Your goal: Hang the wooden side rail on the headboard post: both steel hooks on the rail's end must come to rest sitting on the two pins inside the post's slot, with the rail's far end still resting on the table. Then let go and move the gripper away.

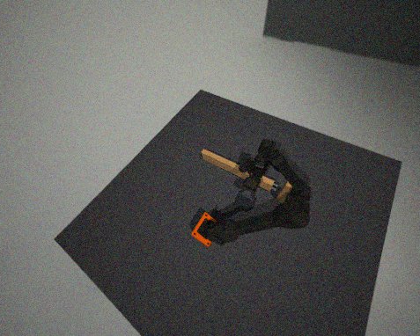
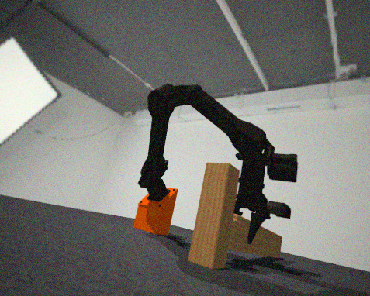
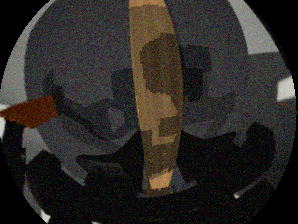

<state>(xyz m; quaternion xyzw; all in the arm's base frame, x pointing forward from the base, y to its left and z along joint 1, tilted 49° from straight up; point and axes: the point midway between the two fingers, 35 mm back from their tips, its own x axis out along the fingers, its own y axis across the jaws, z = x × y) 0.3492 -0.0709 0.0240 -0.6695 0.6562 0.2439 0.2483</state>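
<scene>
The headboard post is 150 mm to the right of my gripper tip and 40 mm above it.
</scene>
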